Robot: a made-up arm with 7 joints.
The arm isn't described. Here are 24 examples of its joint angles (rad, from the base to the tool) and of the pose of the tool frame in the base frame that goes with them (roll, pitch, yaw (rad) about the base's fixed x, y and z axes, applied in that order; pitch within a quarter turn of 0, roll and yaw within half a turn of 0; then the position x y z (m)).
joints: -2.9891 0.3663 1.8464 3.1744 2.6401 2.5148 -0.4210
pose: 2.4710 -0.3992 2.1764 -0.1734 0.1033 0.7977
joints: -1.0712 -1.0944 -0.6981 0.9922 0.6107 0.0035 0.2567
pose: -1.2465 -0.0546 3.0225 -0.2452 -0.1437 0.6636
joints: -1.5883 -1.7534 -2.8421 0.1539 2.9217 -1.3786 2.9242
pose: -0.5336 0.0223 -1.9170 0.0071 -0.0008 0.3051
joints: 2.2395 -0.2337 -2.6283 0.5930 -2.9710 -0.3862 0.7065
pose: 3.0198 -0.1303 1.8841 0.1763 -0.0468 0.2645
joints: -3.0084 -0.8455 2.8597 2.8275 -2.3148 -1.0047 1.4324
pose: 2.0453 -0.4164 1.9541 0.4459 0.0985 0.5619
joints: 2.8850 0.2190 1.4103 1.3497 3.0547 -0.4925 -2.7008
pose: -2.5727 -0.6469 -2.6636 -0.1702 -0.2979 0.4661
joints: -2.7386 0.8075 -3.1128 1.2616 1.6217 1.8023 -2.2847
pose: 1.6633 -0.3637 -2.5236 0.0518 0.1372 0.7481
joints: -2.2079 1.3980 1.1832 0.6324 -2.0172 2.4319 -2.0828
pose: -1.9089 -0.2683 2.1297 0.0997 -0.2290 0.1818
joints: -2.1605 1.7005 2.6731 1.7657 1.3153 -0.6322 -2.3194
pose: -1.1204 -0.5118 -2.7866 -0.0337 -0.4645 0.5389
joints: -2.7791 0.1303 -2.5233 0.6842 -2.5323 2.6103 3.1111
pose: -0.3624 0.1732 -2.7050 0.1914 0.2066 0.5288
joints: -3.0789 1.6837 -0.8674 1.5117 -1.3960 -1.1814 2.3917
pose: -2.9468 0.2284 2.2458 -0.2759 0.1362 0.0591
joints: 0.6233 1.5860 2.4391 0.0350 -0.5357 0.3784 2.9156
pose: -3.0000 1.2363 0.8156 -0.1540 -0.0155 0.4689
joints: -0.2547 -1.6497 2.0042 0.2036 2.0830 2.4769 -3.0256
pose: -3.1092 -0.9152 2.9744 0.0337 0.1370 0.1877
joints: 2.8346 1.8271 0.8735 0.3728 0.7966 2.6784 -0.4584
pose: 0.6921 -0.9662 -1.3984 -0.0538 -0.1216 0.3255
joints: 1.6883 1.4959 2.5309 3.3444 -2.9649 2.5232 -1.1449
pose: -2.2602 0.7867 2.8915 0.0286 0.4551 0.2374
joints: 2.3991 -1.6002 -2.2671 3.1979 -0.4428 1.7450 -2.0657
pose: 3.0683 -0.4550 1.3367 0.4135 -0.3695 0.2776
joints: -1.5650 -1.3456 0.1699 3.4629 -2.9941 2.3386 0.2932
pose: -3.0048 0.8973 1.5183 -0.0518 0.4622 0.2576
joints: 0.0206 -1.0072 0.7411 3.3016 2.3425 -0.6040 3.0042
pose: -0.1960 0.4970 3.0166 -0.4255 -0.0629 0.6782
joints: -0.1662 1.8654 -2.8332 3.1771 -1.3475 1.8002 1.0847
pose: -0.3522 0.9533 1.0581 0.5378 0.0039 0.2078
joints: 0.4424 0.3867 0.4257 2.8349 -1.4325 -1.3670 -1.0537
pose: -0.7085 1.0303 1.6062 0.1125 0.1637 0.7906
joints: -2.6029 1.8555 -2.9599 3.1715 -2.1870 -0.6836 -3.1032
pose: 1.5567 0.4903 -1.6437 -0.4837 -0.1871 0.2149
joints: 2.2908 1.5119 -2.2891 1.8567 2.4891 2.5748 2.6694
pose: 2.5915 0.1260 -1.0769 -0.1247 0.4603 0.4806
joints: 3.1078 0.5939 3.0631 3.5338 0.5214 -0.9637 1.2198
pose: 1.8711 -0.0517 -1.2577 -0.4092 -0.0224 0.5851
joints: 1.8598 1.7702 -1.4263 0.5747 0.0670 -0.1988 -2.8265
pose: -1.5142 0.1385 -2.0778 0.3201 0.1115 0.3041
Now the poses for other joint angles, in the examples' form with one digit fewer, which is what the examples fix.
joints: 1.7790 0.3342 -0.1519 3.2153 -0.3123 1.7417 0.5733
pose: -2.352 -0.989 0.399 -0.011 0.220 0.866
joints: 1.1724 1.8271 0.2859 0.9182 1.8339 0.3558 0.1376
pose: 2.130 0.151 -1.004 -0.085 -0.011 -0.009
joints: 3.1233 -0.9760 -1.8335 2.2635 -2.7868 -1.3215 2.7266
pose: -1.826 -0.656 0.698 0.316 0.228 0.529
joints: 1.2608 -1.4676 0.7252 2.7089 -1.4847 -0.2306 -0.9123
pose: -1.336 0.027 2.381 -0.305 -0.493 0.444
